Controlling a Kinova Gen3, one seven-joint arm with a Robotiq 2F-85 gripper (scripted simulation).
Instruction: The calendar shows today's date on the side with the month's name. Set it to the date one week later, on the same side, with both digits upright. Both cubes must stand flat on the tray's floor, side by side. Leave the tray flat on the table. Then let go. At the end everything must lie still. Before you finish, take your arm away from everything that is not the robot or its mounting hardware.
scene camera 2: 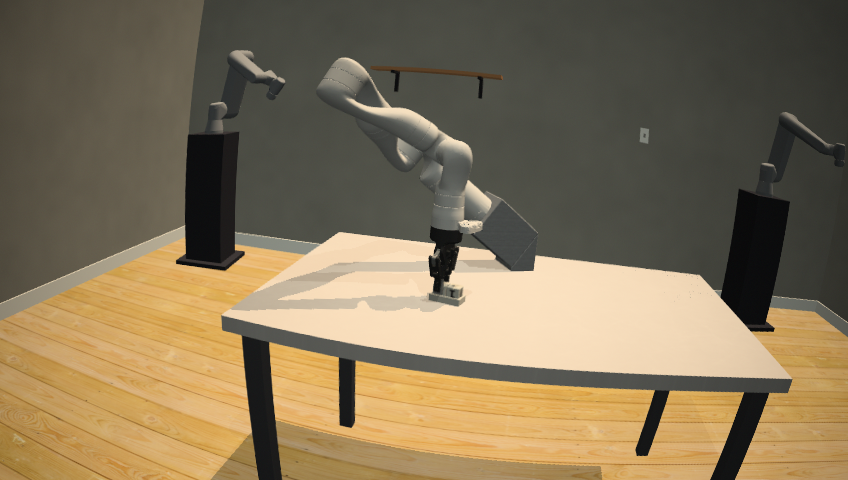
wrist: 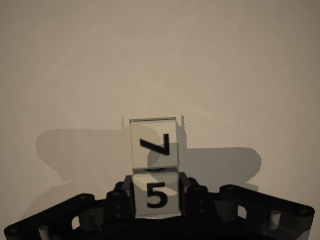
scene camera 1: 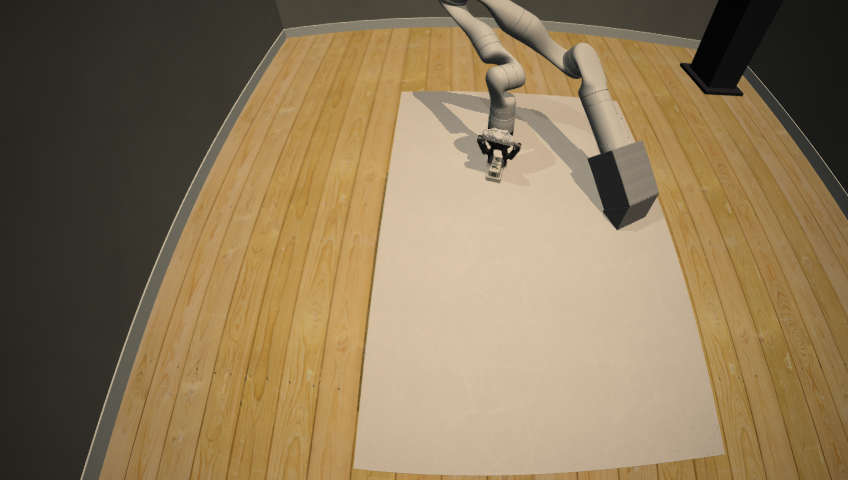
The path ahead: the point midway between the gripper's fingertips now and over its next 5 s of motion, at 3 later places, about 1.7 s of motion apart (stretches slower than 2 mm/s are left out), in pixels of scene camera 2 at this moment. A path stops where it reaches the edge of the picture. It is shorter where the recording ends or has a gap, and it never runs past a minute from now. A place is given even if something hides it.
The gripper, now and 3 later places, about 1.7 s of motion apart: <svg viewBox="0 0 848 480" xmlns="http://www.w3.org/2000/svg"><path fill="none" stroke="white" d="M440 291L446 252L487 263L493 290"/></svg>
